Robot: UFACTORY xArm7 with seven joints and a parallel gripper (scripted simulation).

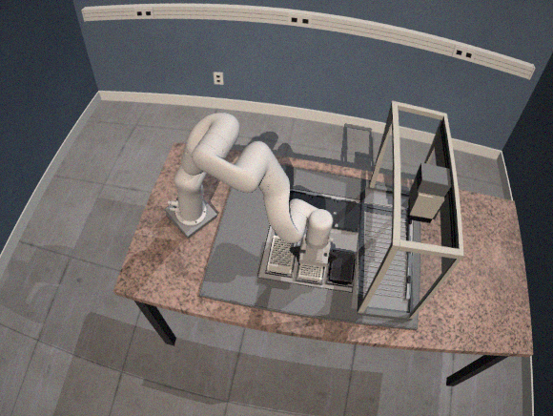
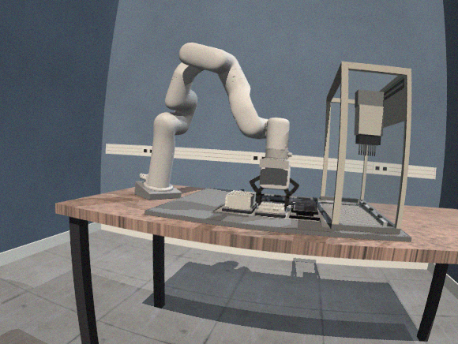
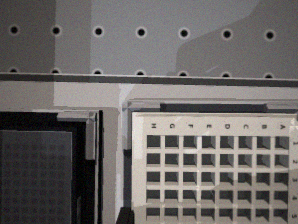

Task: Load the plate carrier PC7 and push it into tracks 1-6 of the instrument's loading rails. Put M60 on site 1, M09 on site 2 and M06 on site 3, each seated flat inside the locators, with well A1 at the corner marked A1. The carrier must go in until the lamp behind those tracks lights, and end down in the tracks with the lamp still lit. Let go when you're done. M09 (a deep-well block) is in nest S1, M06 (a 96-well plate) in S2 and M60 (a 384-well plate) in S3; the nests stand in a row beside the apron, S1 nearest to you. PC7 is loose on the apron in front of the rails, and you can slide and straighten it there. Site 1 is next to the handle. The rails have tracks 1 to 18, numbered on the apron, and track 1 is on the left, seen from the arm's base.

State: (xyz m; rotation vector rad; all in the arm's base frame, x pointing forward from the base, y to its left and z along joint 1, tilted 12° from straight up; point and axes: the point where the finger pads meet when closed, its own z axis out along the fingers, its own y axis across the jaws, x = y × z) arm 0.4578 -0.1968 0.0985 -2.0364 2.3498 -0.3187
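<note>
Right now the white 96-well plate M06 is 10 mm below my hand. Round my hand: white deep-well block M09: 110 mm behind, 30 mm to the left; then nest S2: 20 mm below; then dark 384-well plate M60: 110 mm ahead, 10 mm to the right, 10 mm below.
</note>
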